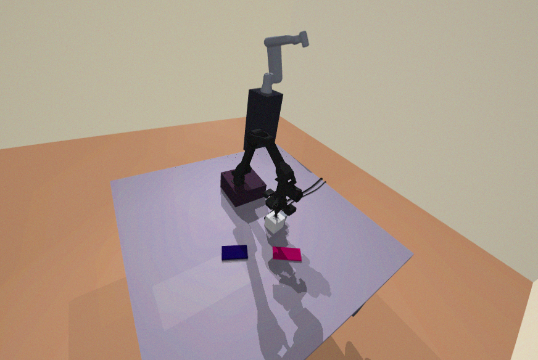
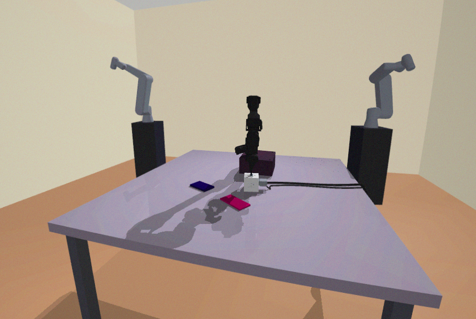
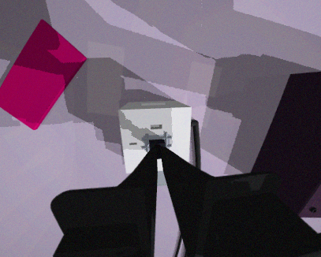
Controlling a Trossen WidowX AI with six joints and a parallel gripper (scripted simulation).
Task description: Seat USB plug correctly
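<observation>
Right now my gripper tip is 20 mm above the dark USB plug. Round my gripper tip: dark blue card (10 mm behind, 270 mm to the right, 100 mm below); grey socket (40 mm below); magenta card (160 mm ahead, 70 mm to the right, 100 mm below).
</observation>
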